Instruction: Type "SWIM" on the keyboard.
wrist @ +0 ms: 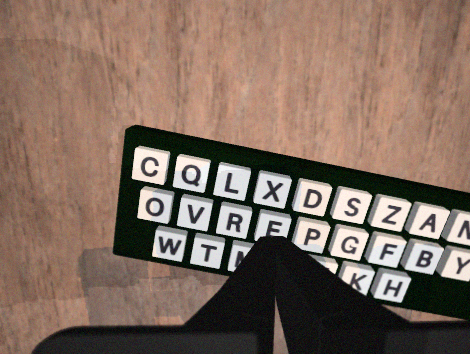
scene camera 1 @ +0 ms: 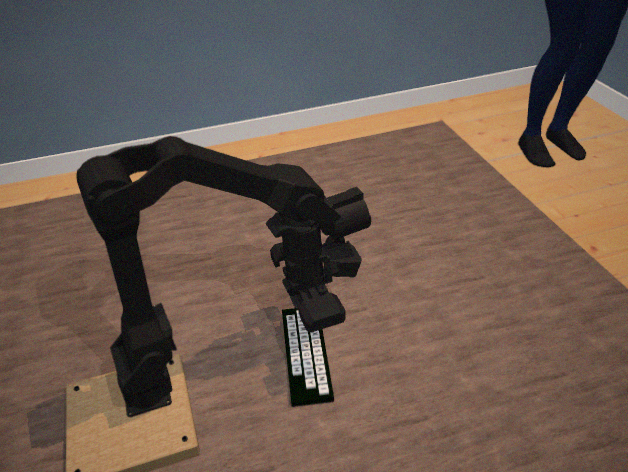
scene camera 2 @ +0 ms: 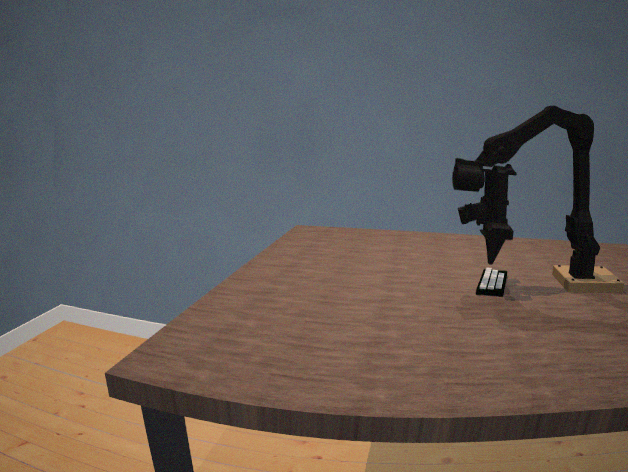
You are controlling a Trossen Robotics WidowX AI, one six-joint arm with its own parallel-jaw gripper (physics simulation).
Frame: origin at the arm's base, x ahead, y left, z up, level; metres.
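Seen in the pictures: gripper, fingertip midpoint: (wrist: 271,248) (scene camera 2: 490,264); arm's base at its link origin: (scene camera 1: 147,393) (scene camera 2: 581,275).
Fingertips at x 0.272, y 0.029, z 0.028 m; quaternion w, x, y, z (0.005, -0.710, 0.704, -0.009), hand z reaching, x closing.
Pixels of each thing's middle, then the offset from my fingertips to it. Level surfaces: height alone.
- black keyboard at the middle of its body: (wrist: 316,230) (scene camera 1: 306,351) (scene camera 2: 492,281) dy -0.027, dx -0.016, dz -0.045 m
- S key at the middle of its body: (wrist: 350,205) (scene camera 1: 317,351) dy -0.040, dx +0.000, dz -0.039 m
- W key at the middle of its body: (wrist: 169,243) (scene camera 1: 290,319) dy +0.046, dx -0.019, dz -0.039 m
- M key at the middle of its body: (wrist: 245,257) dy +0.009, dx -0.027, dz -0.039 m
- I key at the middle of its body: (scene camera 1: 323,389) dy -0.113, dx -0.017, dz -0.039 m
- E key at the middle of its body: (wrist: 272,227) (scene camera 1: 304,338) dy -0.004, dx -0.011, dz -0.039 m
- brown wooden table at its surface level: dz -0.054 m
The black keyboard (scene camera 1: 304,395) (scene camera 2: 489,292) (wrist: 131,150) lies flat, with three rows of white letter keys. In the wrist view the S key (wrist: 352,204) (scene camera 1: 317,351) is in the upper row, right of the fingertips. The W key (wrist: 170,245) (scene camera 1: 289,318) starts the lower row at left. The M key (wrist: 239,257) is partly hidden by a finger. The I key (scene camera 1: 323,389) shows in scene camera 1, at the near end. My gripper (scene camera 2: 490,261) (wrist: 271,248) is shut and empty, tips a little above the keyboard, covering the lower part of the E key (wrist: 273,225) in the wrist view.
The keyboard lies on the brown wooden table (scene camera 1: 456,304) (scene camera 2: 329,304) (wrist: 250,75). My arm's light wooden base board (scene camera 1: 152,431) (scene camera 2: 593,285) stands beside it. A person's legs (scene camera 1: 540,101) show beyond the table. A blue wall (scene camera 1: 253,60) (scene camera 2: 253,126) is behind.
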